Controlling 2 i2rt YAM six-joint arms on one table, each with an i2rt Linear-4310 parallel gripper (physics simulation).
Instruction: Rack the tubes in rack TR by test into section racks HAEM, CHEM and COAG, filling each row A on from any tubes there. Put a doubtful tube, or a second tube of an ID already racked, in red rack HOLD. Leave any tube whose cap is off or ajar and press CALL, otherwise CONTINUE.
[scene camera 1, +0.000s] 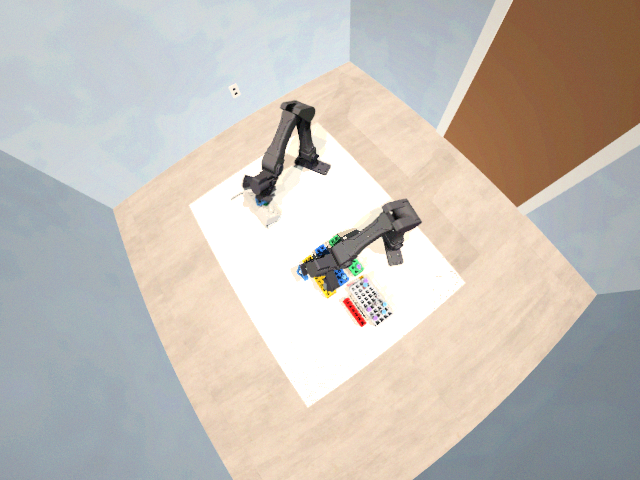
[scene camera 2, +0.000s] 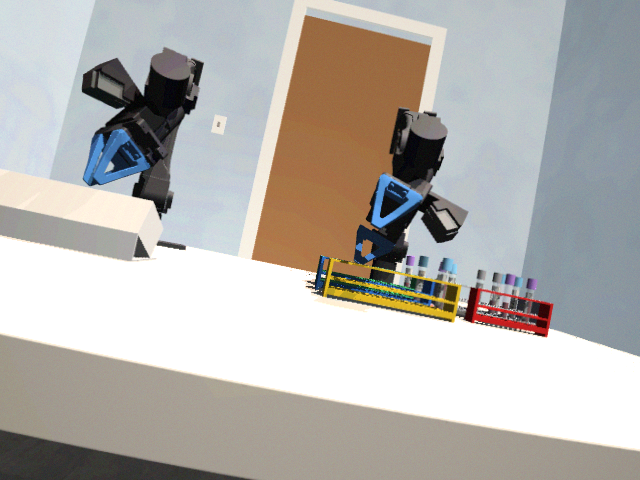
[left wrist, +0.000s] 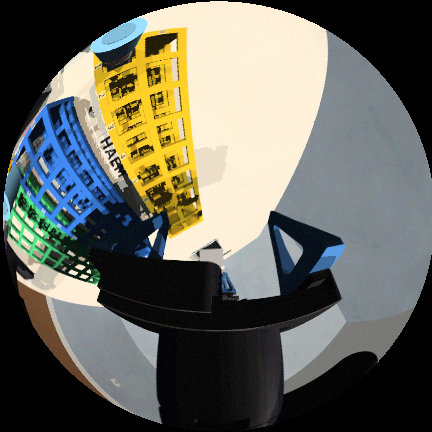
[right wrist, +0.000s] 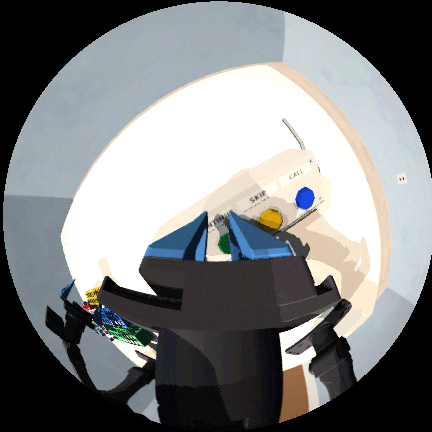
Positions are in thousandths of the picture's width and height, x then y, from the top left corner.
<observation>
In view: the left gripper (scene camera 2: 571, 514), the right gripper (scene camera 2: 143, 380) and a white button box (right wrist: 633, 425).
The left gripper also shows in the right wrist view (right wrist: 203, 672).
</observation>
